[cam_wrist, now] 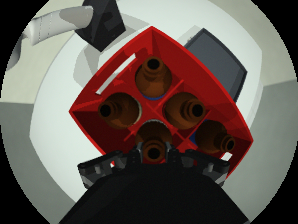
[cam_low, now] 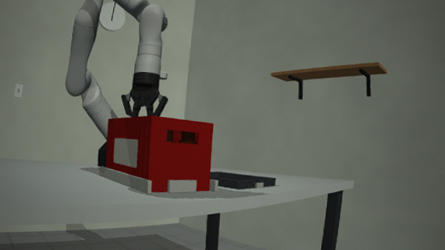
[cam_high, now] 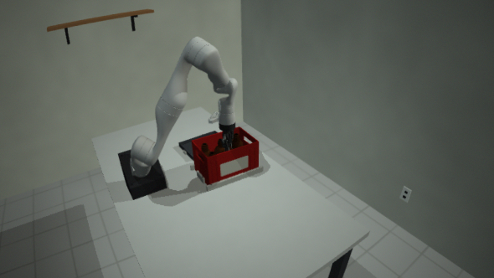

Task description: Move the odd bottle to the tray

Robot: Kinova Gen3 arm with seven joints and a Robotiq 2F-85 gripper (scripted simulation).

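Now: hand 70 mm above the red crate and 40 mm to the right of it. The rest, counted from my hand: dark tray (320 mm to the left, 140 mm below, 10 mm behind).
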